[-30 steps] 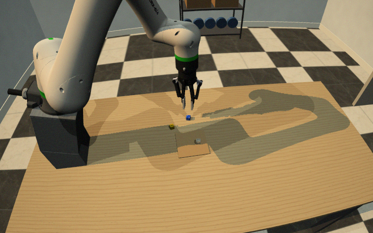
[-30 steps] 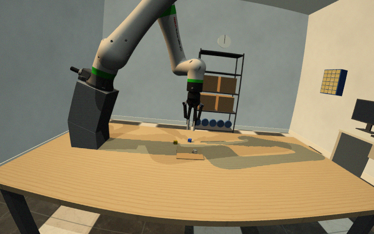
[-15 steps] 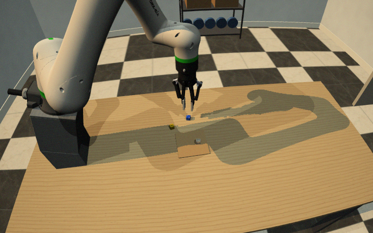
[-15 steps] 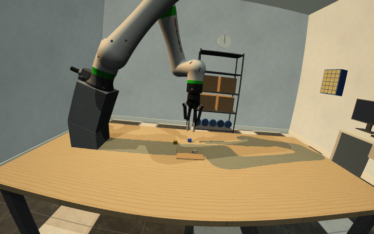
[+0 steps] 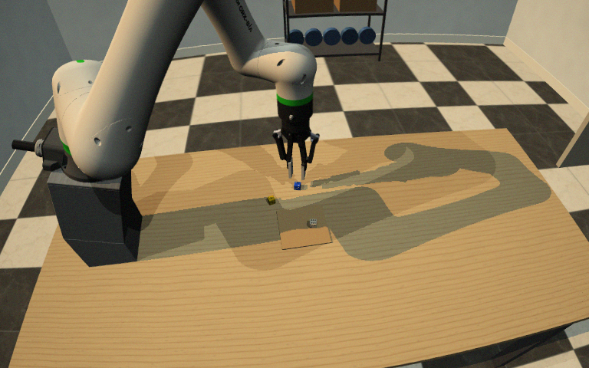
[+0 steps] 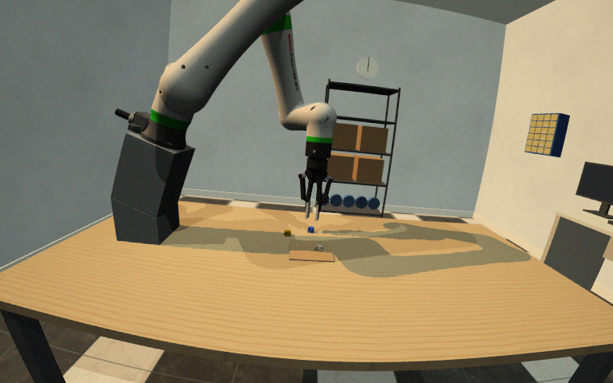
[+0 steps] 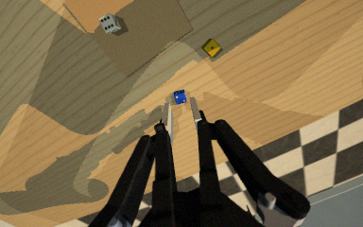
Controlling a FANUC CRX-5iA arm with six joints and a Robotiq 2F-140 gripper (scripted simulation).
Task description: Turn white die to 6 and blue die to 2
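My gripper is now 8 cm above the blue die. Also, from my hand: white die: 3 cm ahead, 16 cm to the right, 7 cm below; then tan mat: 15 cm to the right, 9 cm below; then yellow die: 9 cm behind, 5 cm to the right, 8 cm below.
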